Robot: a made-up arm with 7 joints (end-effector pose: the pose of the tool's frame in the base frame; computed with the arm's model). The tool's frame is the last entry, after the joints. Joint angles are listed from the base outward.
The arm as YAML. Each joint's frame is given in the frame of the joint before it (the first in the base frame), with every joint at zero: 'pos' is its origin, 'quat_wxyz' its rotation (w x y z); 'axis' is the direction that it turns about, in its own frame. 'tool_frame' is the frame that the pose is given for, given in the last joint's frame.
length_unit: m
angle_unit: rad
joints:
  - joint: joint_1
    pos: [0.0, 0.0, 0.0]
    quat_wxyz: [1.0, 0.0, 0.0, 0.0]
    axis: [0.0, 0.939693, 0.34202]
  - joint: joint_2
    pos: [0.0, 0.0, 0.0]
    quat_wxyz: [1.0, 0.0, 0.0, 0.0]
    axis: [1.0, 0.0, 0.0]
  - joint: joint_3
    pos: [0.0, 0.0, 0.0]
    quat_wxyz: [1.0, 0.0, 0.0, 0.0]
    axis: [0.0, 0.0, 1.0]
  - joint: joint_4
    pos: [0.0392, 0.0, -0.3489]
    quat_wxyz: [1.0, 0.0, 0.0, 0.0]
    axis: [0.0, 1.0, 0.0]
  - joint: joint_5
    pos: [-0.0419, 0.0, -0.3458]
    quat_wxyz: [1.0, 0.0, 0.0, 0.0]
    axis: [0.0, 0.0, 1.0]
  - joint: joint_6
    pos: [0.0, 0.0, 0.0]
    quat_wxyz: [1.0, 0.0, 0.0, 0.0]
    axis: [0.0, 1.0, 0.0]
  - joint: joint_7
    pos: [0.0, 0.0, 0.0]
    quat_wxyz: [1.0, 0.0, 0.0, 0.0]
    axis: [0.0, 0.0, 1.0]
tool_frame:
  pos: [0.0, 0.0, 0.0]
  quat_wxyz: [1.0, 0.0, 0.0, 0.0]
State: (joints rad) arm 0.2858 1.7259 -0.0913 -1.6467 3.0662 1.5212 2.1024
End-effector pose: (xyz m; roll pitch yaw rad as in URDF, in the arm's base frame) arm 0.3404 0.4013 -0.0767 1.2885 0.6512 2.9702
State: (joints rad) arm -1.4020 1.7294 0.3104 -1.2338 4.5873 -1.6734 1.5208
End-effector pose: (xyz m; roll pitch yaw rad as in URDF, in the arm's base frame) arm 0.0461 0.3695 0.4877 1.5383 0.0159 -1.6705
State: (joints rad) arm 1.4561 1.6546 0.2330 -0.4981 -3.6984 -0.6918 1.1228
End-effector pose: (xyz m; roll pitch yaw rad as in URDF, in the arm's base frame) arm -0.1194 0.6804 0.0583 -2.1974 -0.5106 -2.8319
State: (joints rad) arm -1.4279 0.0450 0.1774 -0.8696 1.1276 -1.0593 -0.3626
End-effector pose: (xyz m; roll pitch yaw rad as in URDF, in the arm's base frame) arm 0.6236 -0.1895 0.1280 -2.3193 0.0372 2.5988
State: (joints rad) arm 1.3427 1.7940 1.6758 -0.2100 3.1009 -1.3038 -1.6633
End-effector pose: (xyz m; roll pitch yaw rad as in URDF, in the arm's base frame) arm -0.0192 0.6559 0.2420 -1.2067 -1.1942 -2.3419
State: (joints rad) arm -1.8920 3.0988 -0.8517 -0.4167 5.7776 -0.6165 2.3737
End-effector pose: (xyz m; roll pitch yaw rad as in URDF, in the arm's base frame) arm -0.5890 0.3704 0.0303 -2.1639 -0.2911 -2.5999
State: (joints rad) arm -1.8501 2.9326 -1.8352 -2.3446 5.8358 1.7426 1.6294
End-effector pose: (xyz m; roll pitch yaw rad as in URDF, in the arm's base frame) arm 0.0660 0.3342 0.0504 -2.6001 -0.9790 -1.7361
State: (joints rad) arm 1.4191 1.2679 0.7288 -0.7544 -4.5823 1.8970 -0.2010
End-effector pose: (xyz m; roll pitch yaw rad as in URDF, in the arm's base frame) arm -0.2215 0.6384 -0.0008 0.3125 0.5678 1.4892
